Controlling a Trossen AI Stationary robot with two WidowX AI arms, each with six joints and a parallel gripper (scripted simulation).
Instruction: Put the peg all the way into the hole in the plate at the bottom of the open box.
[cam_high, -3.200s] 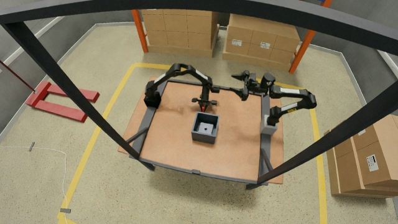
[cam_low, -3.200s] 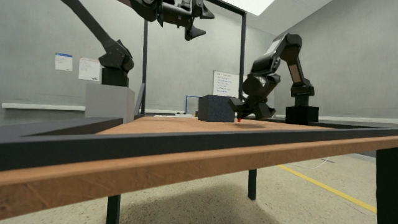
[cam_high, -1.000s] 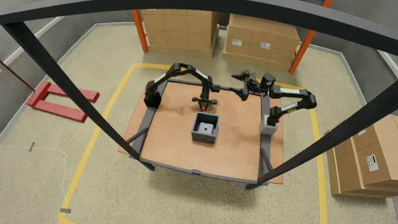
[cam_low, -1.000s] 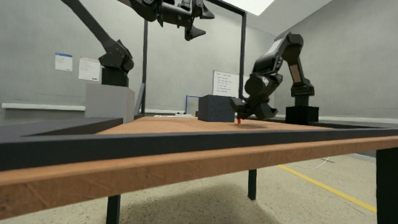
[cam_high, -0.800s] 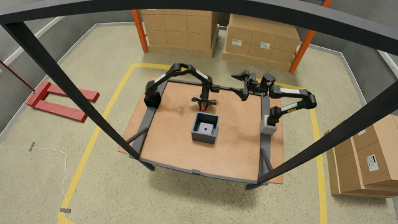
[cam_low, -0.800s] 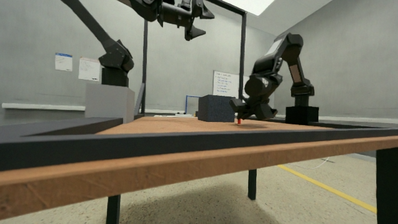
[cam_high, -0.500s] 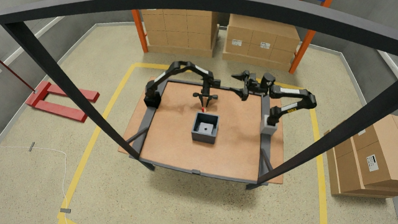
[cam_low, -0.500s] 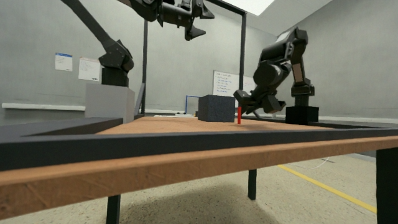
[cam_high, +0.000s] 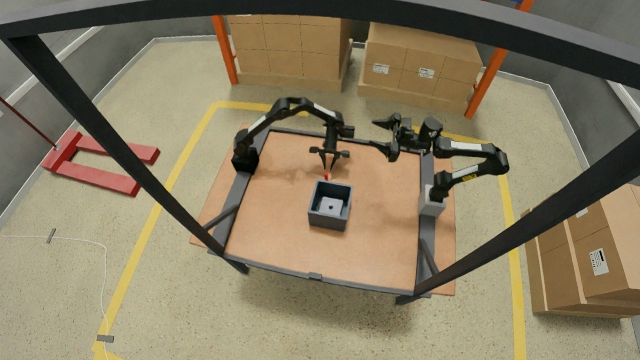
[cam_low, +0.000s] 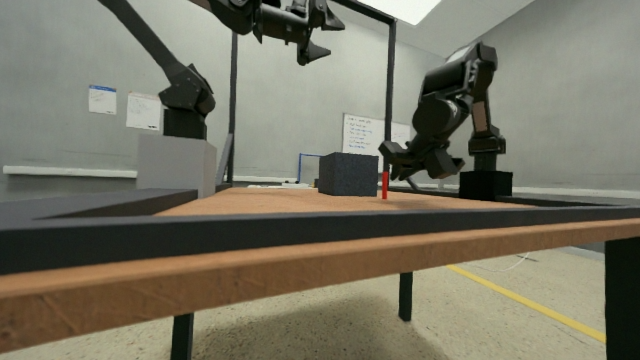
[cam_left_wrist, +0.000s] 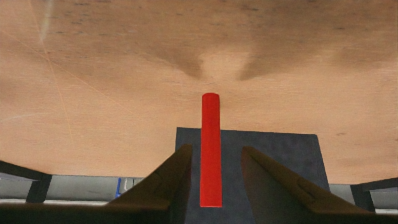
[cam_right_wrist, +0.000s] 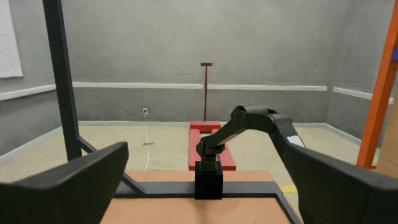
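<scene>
Right now the red peg is 6 cm behind my left hand, 4 cm below it and 1 cm to the right of it. Also, from my left hand: dark frame rail (22 cm ahead, 7 cm below, 3 cm to the right); then light plate (21 cm behind, 7 cm to the right, 4 cm below).
</scene>
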